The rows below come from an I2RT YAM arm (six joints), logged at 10 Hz.
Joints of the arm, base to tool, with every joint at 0 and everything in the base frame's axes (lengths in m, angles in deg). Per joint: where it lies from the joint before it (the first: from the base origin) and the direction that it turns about. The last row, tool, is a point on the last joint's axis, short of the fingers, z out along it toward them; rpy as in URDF.
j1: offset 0 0 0.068 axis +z
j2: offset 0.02 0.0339 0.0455 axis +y
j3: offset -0.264 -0.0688 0 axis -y
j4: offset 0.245 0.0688 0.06 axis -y
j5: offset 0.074 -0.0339 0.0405 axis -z
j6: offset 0.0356 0 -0.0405 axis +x
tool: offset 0 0 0 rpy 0 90 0
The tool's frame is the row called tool.
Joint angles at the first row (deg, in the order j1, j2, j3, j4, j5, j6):
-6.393, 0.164, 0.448, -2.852, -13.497, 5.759
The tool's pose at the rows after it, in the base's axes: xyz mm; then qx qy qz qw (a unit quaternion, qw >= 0):
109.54 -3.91 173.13 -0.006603 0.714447 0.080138 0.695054
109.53 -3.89 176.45 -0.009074 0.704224 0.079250 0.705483
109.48 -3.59 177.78 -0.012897 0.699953 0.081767 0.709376
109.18 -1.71 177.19 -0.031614 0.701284 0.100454 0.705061
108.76 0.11 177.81 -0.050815 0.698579 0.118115 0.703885
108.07 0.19 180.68 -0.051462 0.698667 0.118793 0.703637
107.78 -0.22 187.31 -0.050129 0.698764 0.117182 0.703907
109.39 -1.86 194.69 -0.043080 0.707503 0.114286 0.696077
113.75 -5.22 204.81 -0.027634 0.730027 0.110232 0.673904
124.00 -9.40 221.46 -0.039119 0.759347 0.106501 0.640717
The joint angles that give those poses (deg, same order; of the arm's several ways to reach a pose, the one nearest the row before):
-6.391, 0.166, 0.448, -1.517, -13.494, 5.759
-6.397, 0.161, 0.469, 0.162, -13.544, 5.781
-6.395, 0.169, 0.470, 0.868, -14.023, 5.803
-6.392, 0.161, 0.470, 0.554, -17.080, 5.781
-6.393, 0.166, 0.492, 0.822, -20.076, 5.759
-6.441, 0.229, 1.170, 0.185, -20.232, 5.759
-6.674, 1.369, 2.634, -0.139, -20.225, 5.737
-7.440, 4.336, 4.753, -0.713, -20.248, 5.737
-8.839, 9.718, 8.427, -2.828, -20.248, 5.694
-10.701, 18.501, 14.393, -5.651, -22.788, 2.677

